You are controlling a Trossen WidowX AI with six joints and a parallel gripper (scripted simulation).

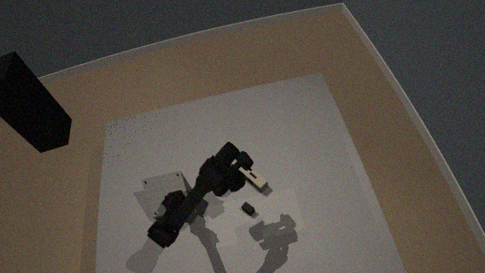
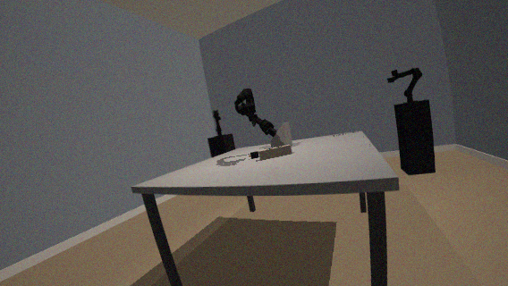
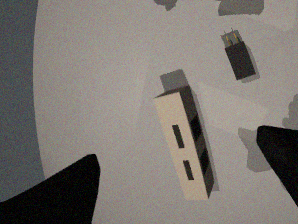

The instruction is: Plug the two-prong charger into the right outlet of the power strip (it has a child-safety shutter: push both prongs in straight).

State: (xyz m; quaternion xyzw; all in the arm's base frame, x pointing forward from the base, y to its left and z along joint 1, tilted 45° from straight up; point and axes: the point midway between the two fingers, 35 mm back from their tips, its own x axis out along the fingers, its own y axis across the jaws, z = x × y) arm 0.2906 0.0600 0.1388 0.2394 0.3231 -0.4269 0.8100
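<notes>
Now: gripper tip 21 cm above the two-prong charger, 5 cm to the left of it and 1 cm past it.
</notes>
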